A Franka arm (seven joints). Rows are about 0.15 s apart.
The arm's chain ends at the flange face. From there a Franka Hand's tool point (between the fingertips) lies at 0.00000 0.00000 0.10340 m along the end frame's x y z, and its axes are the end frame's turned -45 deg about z.
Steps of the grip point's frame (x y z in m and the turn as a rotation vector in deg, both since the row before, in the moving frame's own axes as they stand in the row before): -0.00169, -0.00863, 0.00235, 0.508, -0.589, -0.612; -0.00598, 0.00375, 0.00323, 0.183, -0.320, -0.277; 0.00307, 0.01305, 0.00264, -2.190, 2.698, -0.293; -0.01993, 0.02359, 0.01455, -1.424, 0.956, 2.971; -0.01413, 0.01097, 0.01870, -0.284, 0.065, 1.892; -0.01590, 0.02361, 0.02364, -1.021, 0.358, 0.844; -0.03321, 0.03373, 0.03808, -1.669, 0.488, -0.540; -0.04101, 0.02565, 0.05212, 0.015, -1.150, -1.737
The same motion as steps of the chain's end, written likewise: -0.00590, -0.00502, 0.00236, -0.057, -0.776, -0.612; -0.00094, 0.00670, 0.00323, -0.097, -0.356, -0.277; 0.00517, 0.00772, 0.00283, 0.359, 3.456, -0.293; -0.00043, 0.03010, 0.01460, -0.331, 1.683, 2.971; -0.00268, 0.01746, 0.01870, -0.155, 0.247, 1.892; 0.00370, 0.02708, 0.02366, -0.469, 0.975, 0.844; -0.00239, 0.04584, 0.03813, -0.835, 1.525, -0.540; -0.00940, 0.04567, 0.05214, -0.803, -0.824, -1.737
